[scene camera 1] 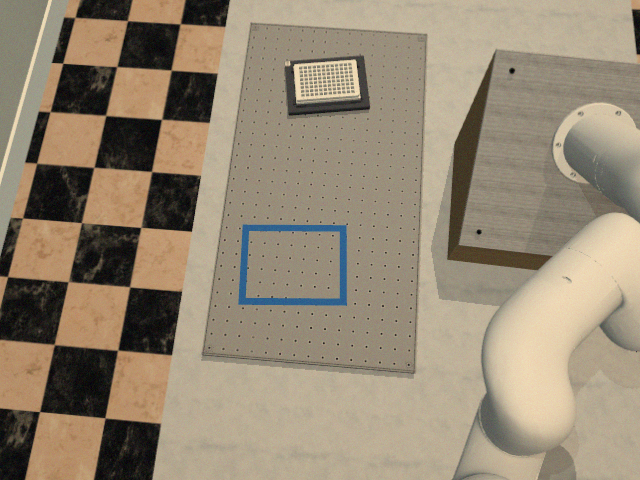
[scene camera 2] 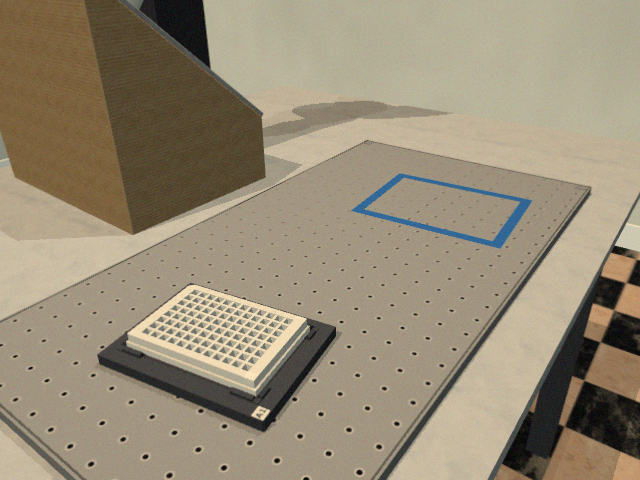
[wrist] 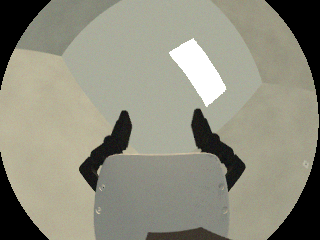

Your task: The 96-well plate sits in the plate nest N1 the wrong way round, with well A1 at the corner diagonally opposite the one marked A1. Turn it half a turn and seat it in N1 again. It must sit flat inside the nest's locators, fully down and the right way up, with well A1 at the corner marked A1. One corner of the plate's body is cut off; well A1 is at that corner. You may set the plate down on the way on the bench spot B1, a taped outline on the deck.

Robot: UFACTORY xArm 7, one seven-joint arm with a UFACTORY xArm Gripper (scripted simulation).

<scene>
In view: the gripper (wrist: 161,117), a white 96-well plate (scene camera 2: 271,346) and a dark plate nest N1 (scene camera 2: 194,388).
The white 96-well plate shows as well in scene camera 1 (scene camera 1: 302,82). The dark plate nest N1 shows as well in scene camera 1 (scene camera 1: 340,106). The wrist view does not show the white 96-well plate: it is out of frame.
</scene>
